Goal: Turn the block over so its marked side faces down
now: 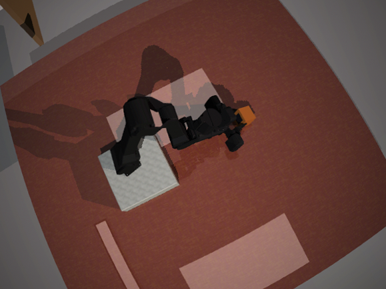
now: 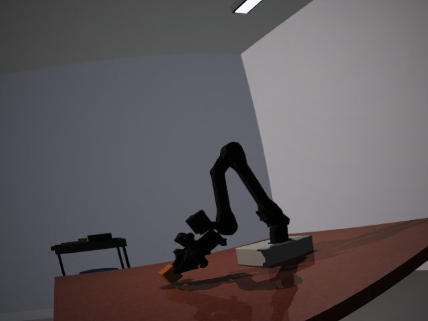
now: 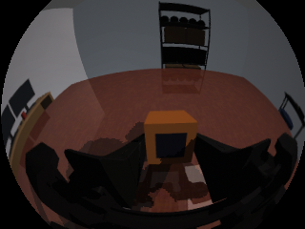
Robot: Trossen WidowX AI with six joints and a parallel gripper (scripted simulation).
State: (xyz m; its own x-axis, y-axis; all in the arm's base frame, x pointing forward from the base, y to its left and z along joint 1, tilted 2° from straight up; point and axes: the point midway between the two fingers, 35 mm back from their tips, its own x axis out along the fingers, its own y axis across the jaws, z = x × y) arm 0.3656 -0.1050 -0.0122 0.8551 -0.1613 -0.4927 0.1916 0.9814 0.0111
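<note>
My gripper tip is right at the orange block.
</note>
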